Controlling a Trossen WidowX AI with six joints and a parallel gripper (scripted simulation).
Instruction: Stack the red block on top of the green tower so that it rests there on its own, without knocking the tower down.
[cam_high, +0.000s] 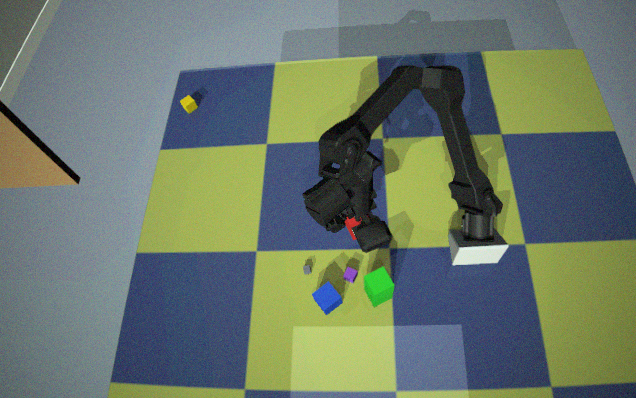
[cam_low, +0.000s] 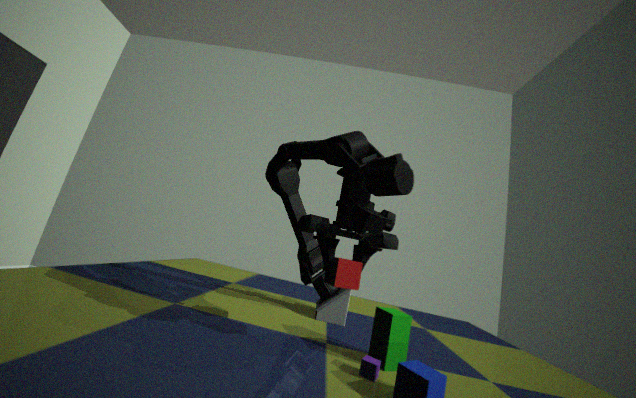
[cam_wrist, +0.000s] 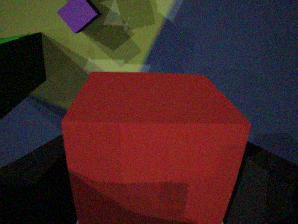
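Now: the small purple block 1 cm ahead of my gripper tip, 7 cm to the left of it and 12 cm below it. Round my gripper tip: small grey block: 12 cm ahead, 7 cm to the left, 12 cm below; blue block: 6 cm ahead, 14 cm to the left, 11 cm below; red block: 2 cm above.
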